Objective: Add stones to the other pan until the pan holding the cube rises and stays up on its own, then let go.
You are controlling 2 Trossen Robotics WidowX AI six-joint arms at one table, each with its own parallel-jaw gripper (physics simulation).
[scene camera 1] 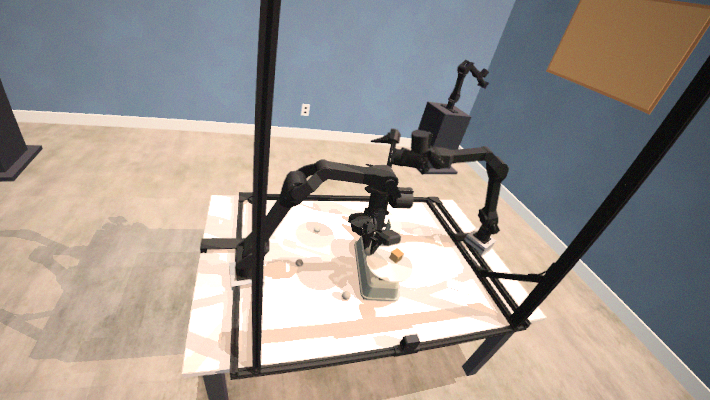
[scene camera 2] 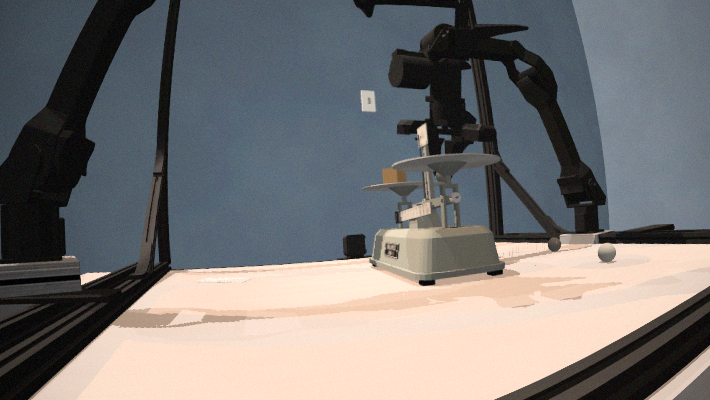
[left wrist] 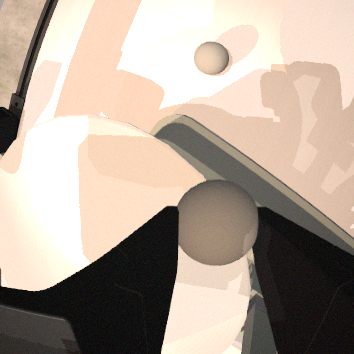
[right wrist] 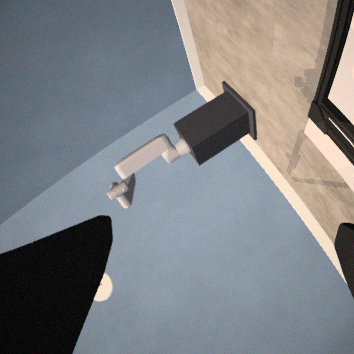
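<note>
A green-grey two-pan scale stands mid-table. The orange cube sits on its far pan in scene camera 2, which is the lower pan. The near pan is higher; its upper surface is hidden there. My left gripper is shut on a round grey stone, over the scale's long edge beside a white pan. My right gripper is open and empty, raised high behind the left arm in scene camera 1.
Loose stones lie on the table: a pale one in front of the scale, a dark one to its left and another farther back. A black frame surrounds the table top, with uprights.
</note>
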